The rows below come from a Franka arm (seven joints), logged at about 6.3 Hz.
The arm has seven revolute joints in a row. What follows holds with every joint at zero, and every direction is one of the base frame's.
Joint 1 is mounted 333 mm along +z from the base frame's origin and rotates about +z.
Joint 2 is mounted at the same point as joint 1 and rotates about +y.
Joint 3 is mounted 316 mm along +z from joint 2 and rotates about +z.
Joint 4 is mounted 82.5 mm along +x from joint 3 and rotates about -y.
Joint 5 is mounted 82.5 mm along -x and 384 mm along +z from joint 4 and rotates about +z.
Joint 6 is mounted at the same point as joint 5 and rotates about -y.
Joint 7 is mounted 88 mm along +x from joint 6 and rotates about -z.
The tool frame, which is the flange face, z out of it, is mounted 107 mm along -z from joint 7; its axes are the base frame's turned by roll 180, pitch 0 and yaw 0 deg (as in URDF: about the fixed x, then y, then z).
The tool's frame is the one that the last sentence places.
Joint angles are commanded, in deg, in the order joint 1, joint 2, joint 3, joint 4, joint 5, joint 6, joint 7. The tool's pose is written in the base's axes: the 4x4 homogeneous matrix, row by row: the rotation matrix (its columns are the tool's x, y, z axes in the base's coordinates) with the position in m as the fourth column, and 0 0 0 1 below. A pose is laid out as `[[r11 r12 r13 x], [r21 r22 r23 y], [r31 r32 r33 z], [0 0 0 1]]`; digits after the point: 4 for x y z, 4 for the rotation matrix.
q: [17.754, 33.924, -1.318, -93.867, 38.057, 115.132, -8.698]
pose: [[0.9672 0.0121 -0.2538 0.6306], [0.1407 -0.8571 0.4955 0.2261], [-0.2116 -0.5150 -0.8307 0.2650], [0 0 0 1]]
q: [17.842, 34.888, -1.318, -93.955, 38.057, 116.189, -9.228]
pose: [[0.9678 0.0141 -0.2515 0.6310], [0.1400 -0.8601 0.4906 0.2258], [-0.2094 -0.5099 -0.8343 0.2538], [0 0 0 1]]
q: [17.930, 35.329, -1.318, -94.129, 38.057, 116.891, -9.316]
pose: [[0.9684 0.0122 -0.2490 0.6307], [0.1362 -0.8625 0.4874 0.2257], [-0.2088 -0.5060 -0.8369 0.2479], [0 0 0 1]]
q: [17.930, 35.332, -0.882, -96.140, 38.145, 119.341, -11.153]
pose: [[0.9703 0.0315 -0.2400 0.6245], [0.1471 -0.8640 0.4815 0.2249], [-0.1922 -0.5025 -0.8430 0.2353], [0 0 0 1]]
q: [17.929, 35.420, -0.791, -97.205, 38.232, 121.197, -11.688]
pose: [[0.9736 0.0322 -0.2258 0.6225], [0.1394 -0.8678 0.4770 0.2226], [-0.1805 -0.4959 -0.8494 0.2281], [0 0 0 1]]
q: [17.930, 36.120, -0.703, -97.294, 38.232, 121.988, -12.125]
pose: [[0.9739 0.0348 -0.2245 0.6221], [0.1402 -0.8697 0.4733 0.2223], [-0.1788 -0.4924 -0.8518 0.2200], [0 0 0 1]]
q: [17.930, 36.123, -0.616, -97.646, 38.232, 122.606, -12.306]
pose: [[0.9748 0.0364 -0.2200 0.6213], [0.1389 -0.8708 0.4717 0.2220], [-0.1744 -0.4904 -0.8539 0.2180], [0 0 0 1]]
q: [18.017, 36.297, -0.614, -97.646, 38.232, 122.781, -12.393]
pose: [[0.9747 0.0379 -0.2203 0.6210], [0.1402 -0.8713 0.4704 0.2227], [-0.1741 -0.4894 -0.8545 0.2162], [0 0 0 1]]
